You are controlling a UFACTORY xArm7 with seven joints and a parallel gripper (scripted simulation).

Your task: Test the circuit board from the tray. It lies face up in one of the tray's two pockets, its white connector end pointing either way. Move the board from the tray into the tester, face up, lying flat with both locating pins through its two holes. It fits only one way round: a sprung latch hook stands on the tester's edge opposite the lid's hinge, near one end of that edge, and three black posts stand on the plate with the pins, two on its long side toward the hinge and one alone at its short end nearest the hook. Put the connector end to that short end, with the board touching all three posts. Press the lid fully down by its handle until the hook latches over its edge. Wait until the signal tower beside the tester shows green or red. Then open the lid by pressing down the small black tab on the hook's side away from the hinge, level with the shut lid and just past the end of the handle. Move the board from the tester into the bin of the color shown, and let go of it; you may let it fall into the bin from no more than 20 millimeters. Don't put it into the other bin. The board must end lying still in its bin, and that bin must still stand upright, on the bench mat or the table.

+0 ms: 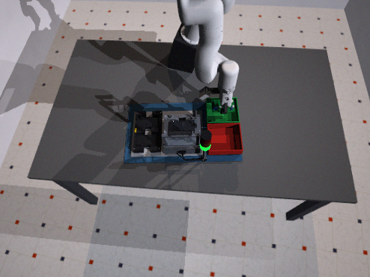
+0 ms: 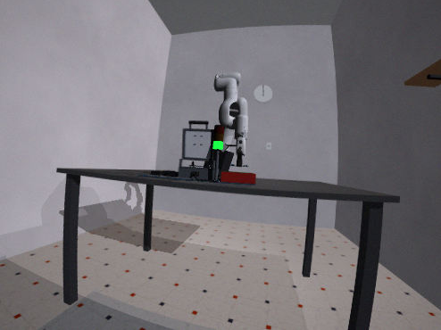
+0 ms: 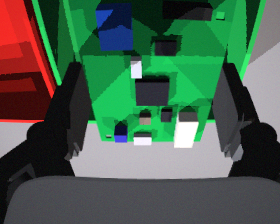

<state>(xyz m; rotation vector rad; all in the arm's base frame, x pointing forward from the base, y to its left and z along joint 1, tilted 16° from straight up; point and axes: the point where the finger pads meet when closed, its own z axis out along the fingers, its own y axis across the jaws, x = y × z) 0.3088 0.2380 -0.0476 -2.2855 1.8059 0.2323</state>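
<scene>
Now: the green bin 80 mm below my hand. From my hand the other things lie so: green circuit board: 10 mm below; tester lid: 260 mm ahead, 140 mm to the right, 90 mm above; red bin: 150 mm ahead, 80 mm below, 40 mm to the left.
</scene>
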